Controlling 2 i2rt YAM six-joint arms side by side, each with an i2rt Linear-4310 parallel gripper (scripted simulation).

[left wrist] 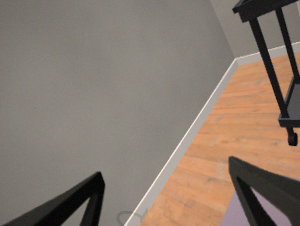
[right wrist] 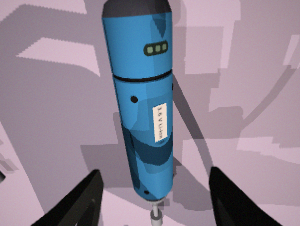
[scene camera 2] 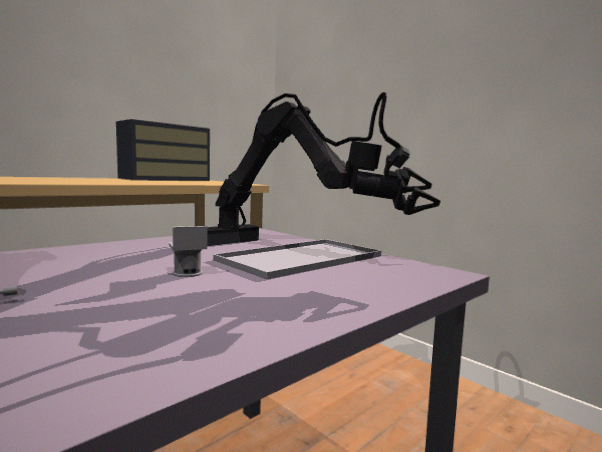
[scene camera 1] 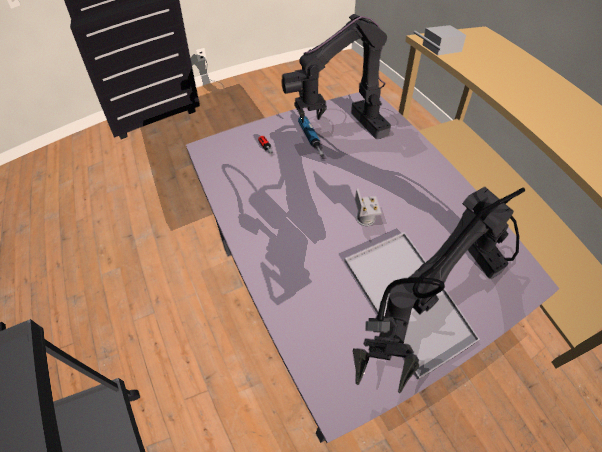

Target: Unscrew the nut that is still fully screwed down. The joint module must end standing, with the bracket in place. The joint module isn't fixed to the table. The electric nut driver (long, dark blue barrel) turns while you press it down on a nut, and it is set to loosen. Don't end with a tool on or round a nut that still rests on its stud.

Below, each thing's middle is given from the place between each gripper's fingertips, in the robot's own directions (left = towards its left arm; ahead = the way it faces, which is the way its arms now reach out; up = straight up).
Now: the joint module (scene camera 2: 187,263) 45 cm to the left of my right hand, 5 cm below it and 2 cm ahead of it. The rest, counted from my right hand: shallow tray (scene camera 1: 436,336) (77 cm to the left, 7 cm below, 5 cm ahead).
The joint module is 510 mm to the right of my left hand (scene camera 1: 377,388), 290 mm behind it and 160 mm below it. Round my left hand: shallow tray: 260 mm behind, 190 mm to the right, 180 mm below.
